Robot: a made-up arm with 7 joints.
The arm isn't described. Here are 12 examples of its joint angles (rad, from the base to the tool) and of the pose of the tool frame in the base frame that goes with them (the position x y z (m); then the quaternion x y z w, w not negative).
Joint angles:
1: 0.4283 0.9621 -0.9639 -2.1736 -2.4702 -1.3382 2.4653
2: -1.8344 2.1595 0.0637 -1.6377 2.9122 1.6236 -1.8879
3: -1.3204 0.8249 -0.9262 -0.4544 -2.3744 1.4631 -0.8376
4: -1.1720 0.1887 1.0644 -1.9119 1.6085 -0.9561 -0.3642
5: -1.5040 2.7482 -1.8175 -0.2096 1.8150 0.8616 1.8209
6: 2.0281 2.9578 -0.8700 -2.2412 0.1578 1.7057 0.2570
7: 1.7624 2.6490 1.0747 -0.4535 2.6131 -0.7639 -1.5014
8: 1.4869 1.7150 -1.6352 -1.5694 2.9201 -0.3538 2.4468
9: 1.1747 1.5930 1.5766 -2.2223 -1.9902 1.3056 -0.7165
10: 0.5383 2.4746 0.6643 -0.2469 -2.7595 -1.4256 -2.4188
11: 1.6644 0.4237 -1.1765 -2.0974 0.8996 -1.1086 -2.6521
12: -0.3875 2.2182 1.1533 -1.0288 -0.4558 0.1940 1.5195
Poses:
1: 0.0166 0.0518 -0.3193 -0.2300 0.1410 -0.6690 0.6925
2: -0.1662 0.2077 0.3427 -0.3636 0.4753 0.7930 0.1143
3: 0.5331 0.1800 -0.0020 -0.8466 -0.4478 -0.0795 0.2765
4: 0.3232 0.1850 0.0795 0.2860 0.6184 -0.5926 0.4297
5: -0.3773 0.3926 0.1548 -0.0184 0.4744 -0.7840 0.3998
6: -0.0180 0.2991 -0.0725 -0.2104 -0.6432 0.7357 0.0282
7: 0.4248 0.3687 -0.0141 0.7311 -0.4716 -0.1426 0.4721
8: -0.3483 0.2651 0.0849 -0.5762 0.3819 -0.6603 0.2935
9: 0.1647 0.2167 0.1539 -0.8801 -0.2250 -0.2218 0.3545
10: 0.2149 0.3406 0.3978 0.6755 -0.2736 0.6044 0.3218
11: -0.2395 -0.1879 -0.1537 0.3574 -0.1984 -0.4750 0.7793
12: -0.0413 0.2405 0.4619 -0.3039 0.9499 -0.0570 0.0465
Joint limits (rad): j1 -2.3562..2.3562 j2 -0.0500..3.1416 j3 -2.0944..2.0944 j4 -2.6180..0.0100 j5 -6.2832..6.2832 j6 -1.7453..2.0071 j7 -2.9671..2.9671
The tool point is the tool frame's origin. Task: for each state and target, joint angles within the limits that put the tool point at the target. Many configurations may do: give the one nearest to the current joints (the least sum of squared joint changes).
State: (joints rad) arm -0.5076 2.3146 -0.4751 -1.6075 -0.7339 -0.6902 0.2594
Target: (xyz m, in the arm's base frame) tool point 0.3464 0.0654 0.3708
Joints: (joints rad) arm 0.2700 3.0764 -0.0351 -1.1226 -0.7339 -0.6902 0.2594
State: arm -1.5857 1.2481 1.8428 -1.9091 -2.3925 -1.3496 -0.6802
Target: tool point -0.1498 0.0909 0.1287
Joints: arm -1.1957 1.8207 1.4162 -2.6161 -2.3925 -1.3496 -0.6802
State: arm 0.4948 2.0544 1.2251 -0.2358 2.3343 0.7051 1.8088
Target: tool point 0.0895 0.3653 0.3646
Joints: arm 0.2686 1.9286 1.4472 -1.0150 2.3343 0.7051 1.8088
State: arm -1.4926 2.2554 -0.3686 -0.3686 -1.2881 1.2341 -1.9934
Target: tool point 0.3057 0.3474 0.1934
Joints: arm -1.1013 1.7365 -0.7140 -1.2031 -1.2881 1.2341 -1.9934
